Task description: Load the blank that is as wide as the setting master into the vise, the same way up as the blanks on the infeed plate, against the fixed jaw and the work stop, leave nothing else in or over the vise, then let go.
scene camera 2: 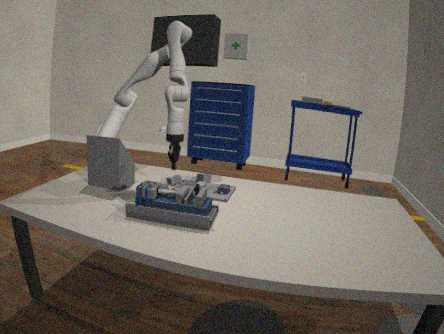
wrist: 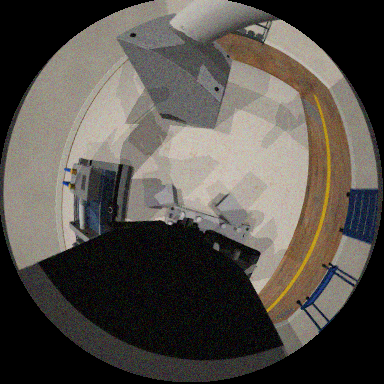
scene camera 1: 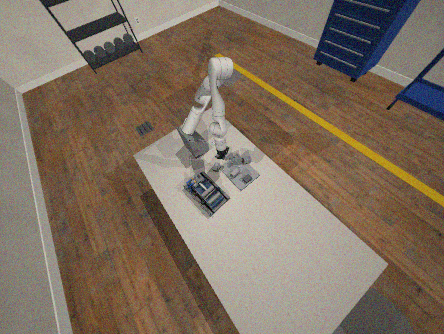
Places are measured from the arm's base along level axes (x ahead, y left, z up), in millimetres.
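Pixels of known places: gripper, fingertip midpoint: (scene camera 2: 174, 169) (wrist: 187, 224) (scene camera 1: 223, 158); arm's base, link origin: (scene camera 2: 103, 145) (wrist: 189, 31) (scene camera 1: 187, 132).
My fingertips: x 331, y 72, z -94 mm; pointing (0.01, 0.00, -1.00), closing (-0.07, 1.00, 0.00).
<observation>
For each thing: its top centre in the pictures, then the offset to it from my fingertips.
- darker block, top centre: (scene camera 2: 224, 186) (scene camera 1: 247, 177) dx +216, dy +37, dz -56 mm
- blue-and-grey vise, top centre: (wrist: 74, 220) (scene camera 2: 173, 187) (scene camera 1: 204, 187) dx +85, dy -254, dz +10 mm
My gripper (scene camera 1: 221, 154) (scene camera 2: 173, 164) is shut with nothing between its fingers. It hangs a little above the table at the back edge of the grey infeed plate (scene camera 1: 240, 185) (scene camera 2: 217, 198) (wrist: 200, 219). Several grey blanks stand on and around the plate, among them one blank (scene camera 1: 246, 158) (wrist: 229, 206) at the back, one block (scene camera 1: 216, 167) (scene camera 2: 173, 179) (wrist: 163, 195) beside the plate towards the vise, and a darker block (scene camera 1: 247, 179) (scene camera 2: 223, 189). I cannot tell which is the setting master. The blue-and-grey vise (scene camera 1: 207, 193) (scene camera 2: 181, 199) (wrist: 101, 193) sits on its tray left of the plate. The wrist housing hides the fingertips.
The arm's grey pedestal (scene camera 1: 195, 144) (scene camera 2: 108, 162) (wrist: 179, 82) stands behind the vise. A blue drawer cabinet (scene camera 1: 353, 33) (scene camera 2: 221, 119), a blue cart (scene camera 2: 320, 162) and a black shelf rack (scene camera 1: 98, 24) stand off the table. A yellow floor line (scene camera 1: 313, 117) runs past it.
</observation>
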